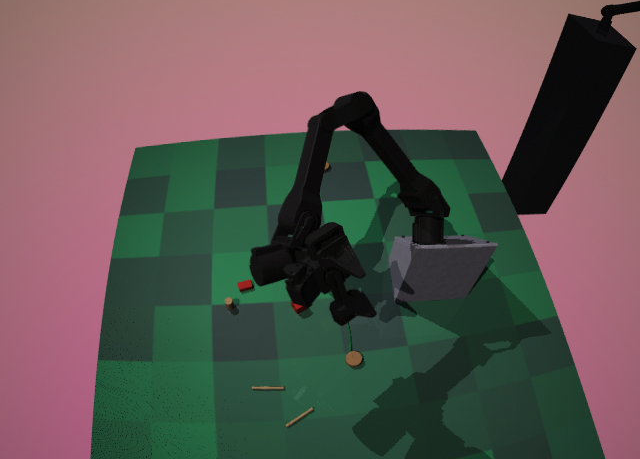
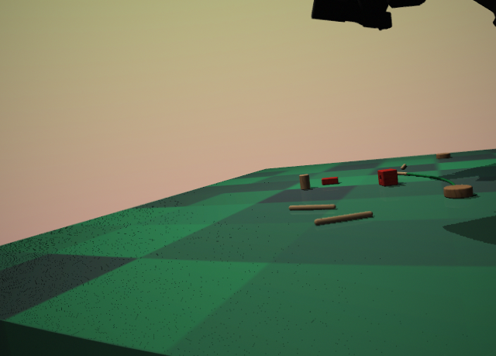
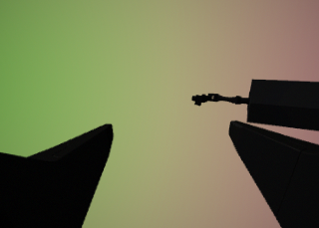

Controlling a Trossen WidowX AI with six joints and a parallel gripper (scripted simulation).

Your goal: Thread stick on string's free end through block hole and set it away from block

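Right now the thin wooden stick is 410 mm below my gripper tip, 340 mm to the right of it and 90 mm ahead of it. The rest, counted from my gripper tip: wooden peg (400 mm below, 280 mm ahead, 210 mm to the right); then round wooden button (410 mm below, 40 mm to the right, 30 mm behind); then flat red piece (410 mm below, 270 mm to the right, 240 mm ahead).
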